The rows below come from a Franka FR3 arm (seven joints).
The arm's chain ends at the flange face. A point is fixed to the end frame.
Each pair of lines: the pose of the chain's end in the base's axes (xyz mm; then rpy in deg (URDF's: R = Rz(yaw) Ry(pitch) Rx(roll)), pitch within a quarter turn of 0, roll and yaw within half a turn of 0), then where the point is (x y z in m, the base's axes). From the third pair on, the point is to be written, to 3 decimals.
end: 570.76 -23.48 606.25 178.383 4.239 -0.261
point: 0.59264 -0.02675 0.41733
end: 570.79 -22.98 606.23 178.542 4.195 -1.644
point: 0.59274 -0.02626 0.41732
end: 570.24 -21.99 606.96 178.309 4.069 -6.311
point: 0.592 -0.028 0.418
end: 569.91 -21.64 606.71 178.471 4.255 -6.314
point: 0.591 -0.027 0.418
